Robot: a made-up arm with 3 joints. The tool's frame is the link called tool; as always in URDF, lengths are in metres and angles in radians.
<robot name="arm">
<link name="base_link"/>
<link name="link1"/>
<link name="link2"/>
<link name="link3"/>
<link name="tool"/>
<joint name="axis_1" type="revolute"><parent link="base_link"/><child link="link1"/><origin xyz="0.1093 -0.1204 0.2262"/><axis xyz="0 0 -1"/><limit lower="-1" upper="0.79"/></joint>
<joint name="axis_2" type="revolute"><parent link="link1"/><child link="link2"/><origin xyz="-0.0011 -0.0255 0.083"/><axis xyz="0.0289 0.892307 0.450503"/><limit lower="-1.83" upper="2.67"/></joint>
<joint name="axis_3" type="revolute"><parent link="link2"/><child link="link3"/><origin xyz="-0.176 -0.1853 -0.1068"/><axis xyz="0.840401 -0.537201 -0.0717"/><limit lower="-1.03" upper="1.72"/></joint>
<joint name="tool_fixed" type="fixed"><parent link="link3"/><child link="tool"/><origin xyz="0.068 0.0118 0.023" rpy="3.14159 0 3.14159"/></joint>
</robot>
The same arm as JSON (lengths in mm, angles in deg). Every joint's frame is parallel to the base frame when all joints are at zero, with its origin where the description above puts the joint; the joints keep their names.
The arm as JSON. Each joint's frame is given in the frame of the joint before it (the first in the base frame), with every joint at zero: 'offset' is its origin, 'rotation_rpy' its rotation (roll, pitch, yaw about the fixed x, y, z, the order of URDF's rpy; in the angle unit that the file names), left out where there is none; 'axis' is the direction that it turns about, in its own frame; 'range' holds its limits. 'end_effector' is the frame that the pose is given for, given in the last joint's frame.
{"length_unit": "mm", "angle_unit": "deg", "chain": [
  {"id": "axis_1", "offset": [109.3, -120.4, 226.2], "axis": "-z", "range": [-57.3, 45.26]},
  {"id": "axis_2", "offset": [-1.1, -25.5, 83.0], "axis": [0.0289, 0.892307, 0.450503], "range": [-104.85, 152.98]},
  {"id": "axis_3", "offset": [-176.0, -185.3, -106.8], "axis": [0.840401, -0.537201, -0.0717], "range": [-59.01, 98.55]}
], "end_effector": {"offset": [68.0, 11.8, 23.0], "rotation_rpy": [180.0, 0.0, 180.0]}}

